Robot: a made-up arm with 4 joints.
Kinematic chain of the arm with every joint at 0, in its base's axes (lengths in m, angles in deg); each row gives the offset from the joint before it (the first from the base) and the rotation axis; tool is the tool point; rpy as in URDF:
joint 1: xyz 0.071 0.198 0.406 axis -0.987 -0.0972 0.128
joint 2: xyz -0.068 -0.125 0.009 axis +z
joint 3: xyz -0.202 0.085 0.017 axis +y
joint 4: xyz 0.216 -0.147 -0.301 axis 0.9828 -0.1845 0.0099
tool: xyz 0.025 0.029 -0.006 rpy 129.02 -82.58 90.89
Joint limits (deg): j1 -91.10..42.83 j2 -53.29..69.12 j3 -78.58..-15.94 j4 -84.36..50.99
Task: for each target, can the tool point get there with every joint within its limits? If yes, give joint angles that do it. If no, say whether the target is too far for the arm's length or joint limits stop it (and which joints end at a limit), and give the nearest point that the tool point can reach.
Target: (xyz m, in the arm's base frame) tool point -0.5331 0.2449 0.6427
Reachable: no: joint limits stop it (at a limit: joint 1, joint 2, joint 3, joint 4) | nearest point 0.0365 0.1520 0.7213 | short by 0.582 m
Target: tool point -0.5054 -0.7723 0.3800
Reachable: no: too far | nearest point 0.0272 -0.1567 0.3730 | short by 0.814 m
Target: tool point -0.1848 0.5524 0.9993
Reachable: no: joint limits stop it (at a limit: joint 1, joint 2, joint 3, joint 4) | nearest point 0.0365 0.1520 0.7213 | short by 0.535 m
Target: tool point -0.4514 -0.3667 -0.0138
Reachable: no: too far | nearest point -0.0077 -0.0645 0.1742 | short by 0.569 m
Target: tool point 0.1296 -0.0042 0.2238
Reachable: yes | joints -1.21 -16.54 -23.06 -31.85
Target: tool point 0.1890 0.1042 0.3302
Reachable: yes | joints -57.59 19.72 -55.37 -28.82
